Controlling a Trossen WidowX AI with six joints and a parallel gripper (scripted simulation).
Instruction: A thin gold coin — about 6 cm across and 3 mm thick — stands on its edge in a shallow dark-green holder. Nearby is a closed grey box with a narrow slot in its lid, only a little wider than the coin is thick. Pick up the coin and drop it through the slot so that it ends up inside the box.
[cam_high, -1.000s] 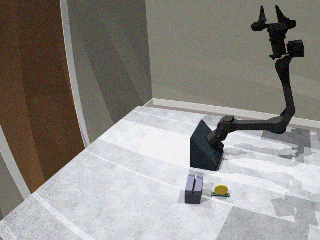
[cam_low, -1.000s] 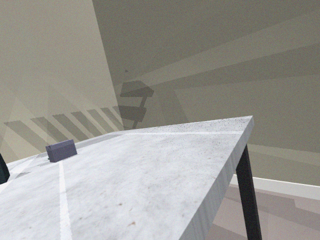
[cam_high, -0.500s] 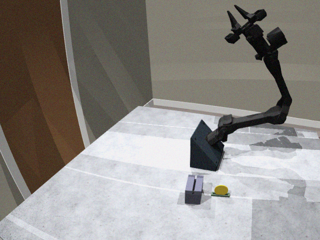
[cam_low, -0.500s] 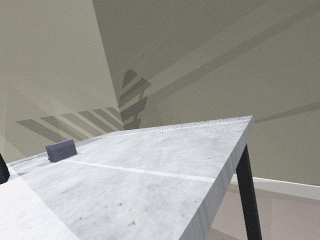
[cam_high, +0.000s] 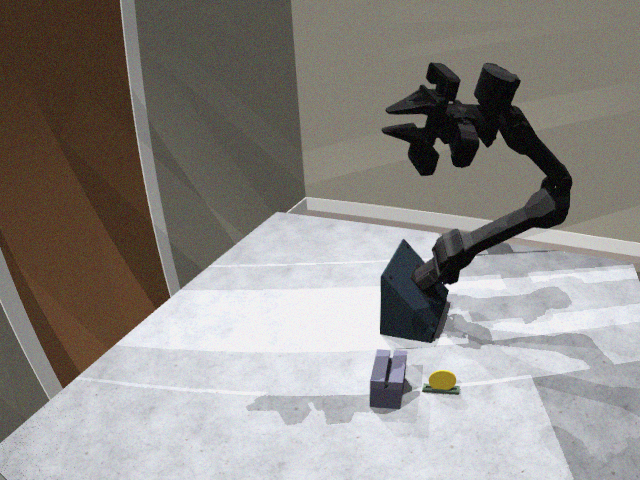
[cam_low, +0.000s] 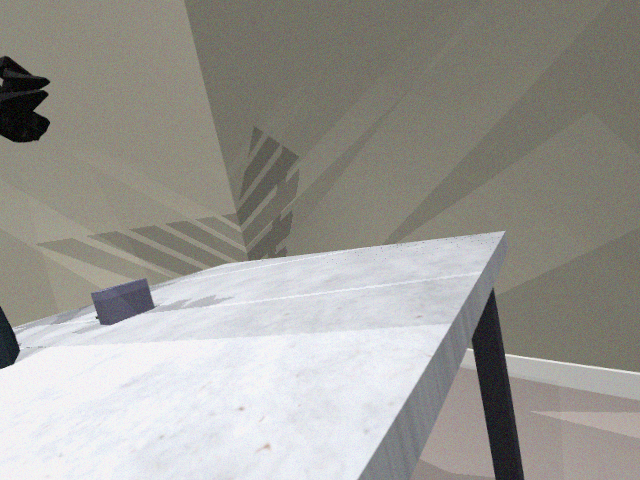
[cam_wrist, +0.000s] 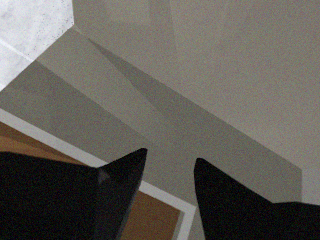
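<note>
Now: gripper tip 1 cm past the gold coin, 12 cm to the right of it and 49 cm above it.
</note>
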